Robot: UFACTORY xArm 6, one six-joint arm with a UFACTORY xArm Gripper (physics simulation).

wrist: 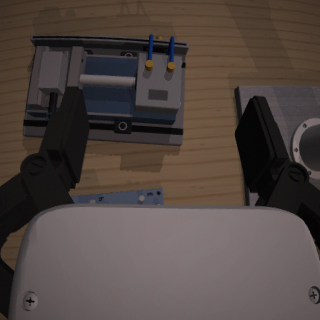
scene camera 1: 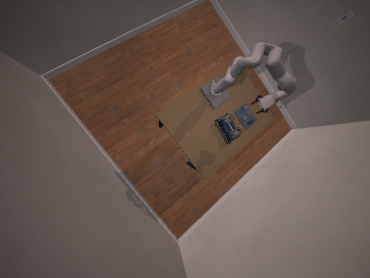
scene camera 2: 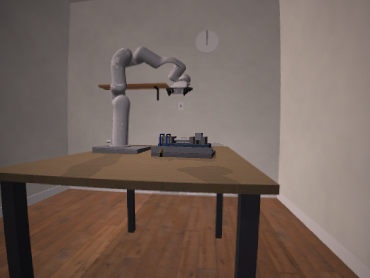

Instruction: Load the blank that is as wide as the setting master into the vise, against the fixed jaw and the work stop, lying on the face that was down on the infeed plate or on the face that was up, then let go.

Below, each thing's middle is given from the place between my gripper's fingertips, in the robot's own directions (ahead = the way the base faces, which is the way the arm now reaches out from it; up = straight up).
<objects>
The vise body (wrist: 98, 98) lies 70 mm ahead of my hand, 130 mm to the right of it and 310 mm below it. The rest, counted from my hand: vise base rail (wrist: 50, 42) (50 mm ahead, 220 mm to the right, 310 mm below).
</objects>
